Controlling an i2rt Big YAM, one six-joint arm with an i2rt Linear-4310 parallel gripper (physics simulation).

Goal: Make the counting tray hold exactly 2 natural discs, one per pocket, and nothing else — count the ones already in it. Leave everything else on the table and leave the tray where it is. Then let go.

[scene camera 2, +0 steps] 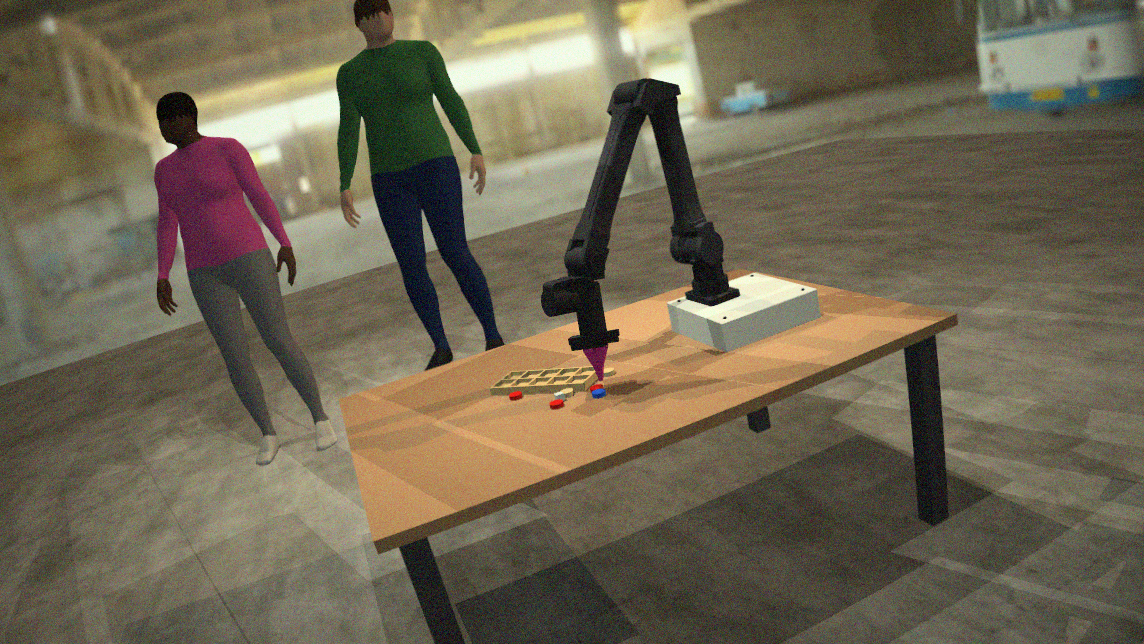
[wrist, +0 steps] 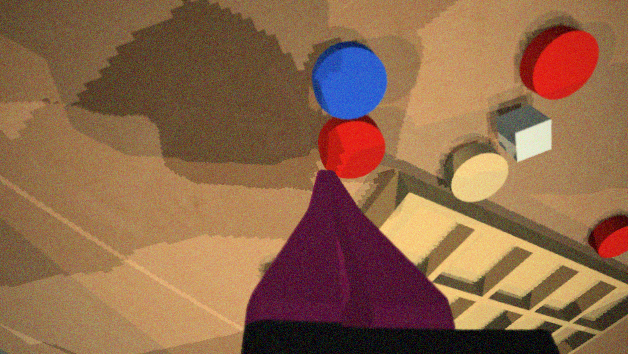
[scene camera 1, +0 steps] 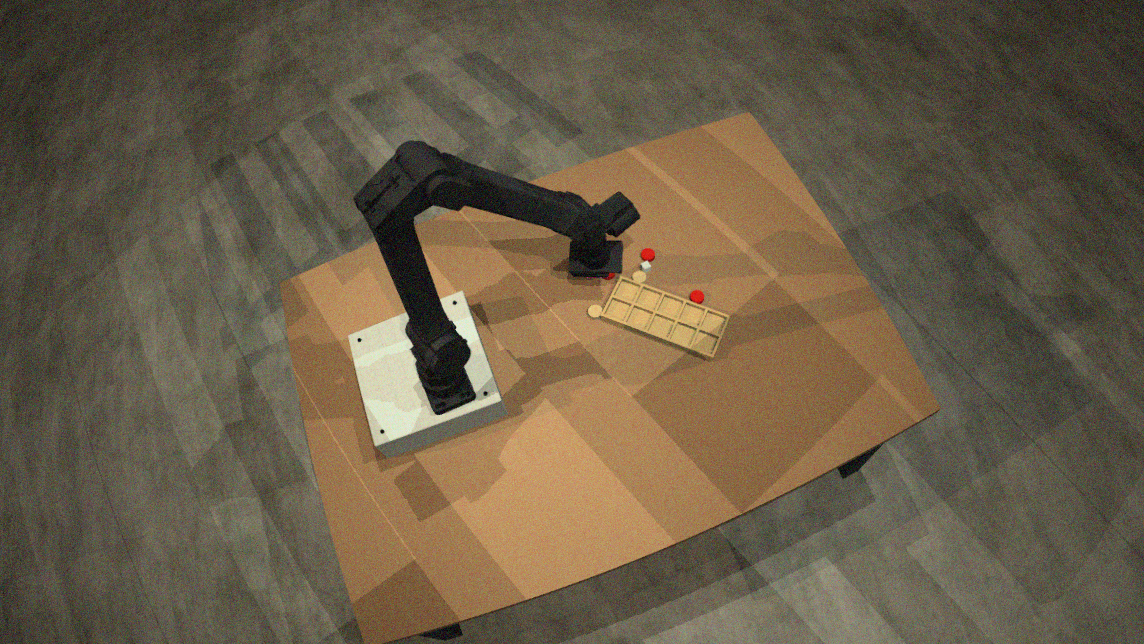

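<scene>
The wooden counting tray (scene camera 1: 656,334) (scene camera 2: 528,390) (wrist: 435,197) lies on the table; its pockets look empty in the scene camera 1 view. One natural disc (scene camera 1: 594,311) (scene camera 2: 610,371) lies outside the tray's end nearest the arm base; it does not show in the wrist view. Another natural disc (scene camera 1: 638,276) (scene camera 2: 566,392) (wrist: 480,177) lies beside the tray's long side. My gripper (scene camera 2: 600,379) (wrist: 324,180) is shut, with nothing between its magenta fingers. It points down just off the tray's corner, its tips by the near edge of a red disc (scene camera 1: 610,276) (scene camera 2: 597,388) (wrist: 351,147).
A blue disc (scene camera 2: 598,392) (wrist: 350,80) lies against that red disc. A white cube (scene camera 1: 645,265) (scene camera 2: 559,396) (wrist: 533,140) lies between a natural disc and another red disc (scene camera 1: 647,254) (scene camera 2: 556,404) (wrist: 565,64). A third red disc (scene camera 1: 697,296) (scene camera 2: 515,395) (wrist: 612,240) lies by the tray's long side.
</scene>
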